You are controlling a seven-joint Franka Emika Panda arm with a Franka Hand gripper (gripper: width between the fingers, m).
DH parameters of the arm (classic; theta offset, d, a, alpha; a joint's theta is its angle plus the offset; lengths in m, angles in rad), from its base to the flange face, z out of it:
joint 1: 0 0.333 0 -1.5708
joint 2: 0 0 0 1.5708
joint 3: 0 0.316 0.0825 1.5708
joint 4: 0 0 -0.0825 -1.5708
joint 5: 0 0.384 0 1.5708
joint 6: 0 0 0.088 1.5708
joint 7: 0 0.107 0 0
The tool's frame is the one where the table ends.
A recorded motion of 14 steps. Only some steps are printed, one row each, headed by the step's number.
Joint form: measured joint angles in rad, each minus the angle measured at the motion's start. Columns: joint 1, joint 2, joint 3, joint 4, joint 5, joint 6, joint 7.
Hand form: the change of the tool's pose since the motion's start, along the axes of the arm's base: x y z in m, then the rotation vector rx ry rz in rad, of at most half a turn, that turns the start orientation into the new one. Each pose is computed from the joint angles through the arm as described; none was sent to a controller.
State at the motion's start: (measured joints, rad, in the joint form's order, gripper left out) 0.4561 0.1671 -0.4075 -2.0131 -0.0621 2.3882 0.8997
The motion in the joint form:
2: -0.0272 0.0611 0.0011 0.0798 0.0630 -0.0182 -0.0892
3: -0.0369 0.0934 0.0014 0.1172 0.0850 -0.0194 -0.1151
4: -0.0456 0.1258 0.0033 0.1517 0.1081 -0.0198 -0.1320
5: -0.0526 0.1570 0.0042 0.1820 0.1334 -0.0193 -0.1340
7: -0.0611 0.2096 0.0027 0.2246 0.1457 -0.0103 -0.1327
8: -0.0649 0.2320 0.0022 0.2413 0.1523 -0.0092 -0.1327
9: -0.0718 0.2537 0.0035 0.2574 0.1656 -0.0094 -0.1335
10: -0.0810 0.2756 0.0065 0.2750 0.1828 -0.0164 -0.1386
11: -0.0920 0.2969 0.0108 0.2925 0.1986 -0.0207 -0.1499
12: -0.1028 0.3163 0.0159 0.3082 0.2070 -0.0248 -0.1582
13: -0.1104 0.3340 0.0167 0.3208 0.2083 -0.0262 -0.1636
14: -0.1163 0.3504 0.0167 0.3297 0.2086 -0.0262 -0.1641
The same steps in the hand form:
2: 0.0210 -0.0102 0.0011 0.0088 0.0012 0.0301
3: 0.0314 -0.0130 -0.0001 0.0091 -0.0039 0.0375
4: 0.0410 -0.0143 -0.0031 0.0129 -0.0076 0.0384
5: 0.0495 -0.0154 -0.0075 0.0222 -0.0107 0.0245
7: 0.0623 -0.0177 -0.0185 0.0125 -0.0144 0.0133
8: 0.0671 -0.0188 -0.0244 0.0095 -0.0119 0.0081
9: 0.0715 -0.0209 -0.0305 0.0129 -0.0082 -0.0015
10: 0.0757 -0.0235 -0.0372 0.0197 0.0011 -0.0099
11: 0.0799 -0.0266 -0.0435 0.0249 0.0082 -0.0120
12: 0.0836 -0.0293 -0.0497 0.0258 0.0156 -0.0123
13: 0.0867 -0.0329 -0.0555 0.0202 0.0216 -0.0126
14: 0.0889 -0.0362 -0.0621 0.0148 0.0283 -0.0166

